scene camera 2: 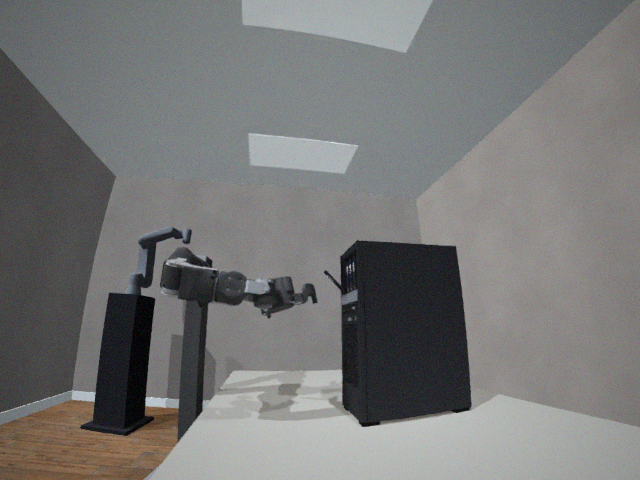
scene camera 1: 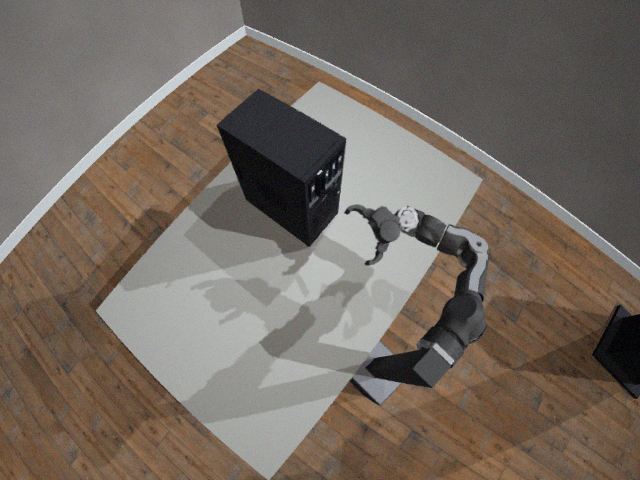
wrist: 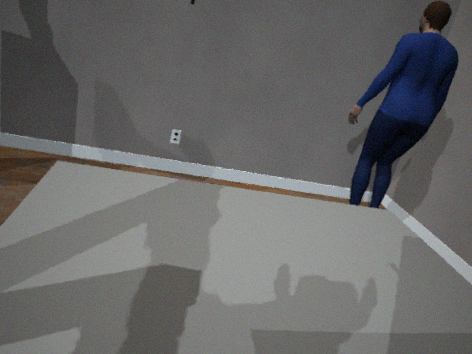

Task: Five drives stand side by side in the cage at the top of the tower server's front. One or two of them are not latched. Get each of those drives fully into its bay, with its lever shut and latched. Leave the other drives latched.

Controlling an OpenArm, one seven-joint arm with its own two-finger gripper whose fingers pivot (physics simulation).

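Observation:
The black tower server (scene camera 1: 281, 136) (scene camera 2: 408, 330) stands upright. The drive cage is at the top of its front. In scene camera 2 one dark lever (scene camera 2: 332, 279) sticks out and up from the cage. In scene camera 1 it seems to belong to the second drive (scene camera 1: 320, 179) from the near left end. The other drives look flush, but their latches are too small to tell. How deep the levered drive sits is unclear. My gripper (scene camera 1: 357, 237) (scene camera 2: 290, 307) is open and empty, in front of the server, apart from the lever and a little lower. The server does not show in the wrist view.
The server stands on a pale surface (scene camera 1: 392, 134) (scene camera 2: 465, 439) (wrist: 300, 225). A small grey arm (scene camera 2: 147, 258) stands on a black pedestal (scene camera 2: 124, 361), away from the server. A person in blue (wrist: 415, 85) stands by the wall in the wrist view.

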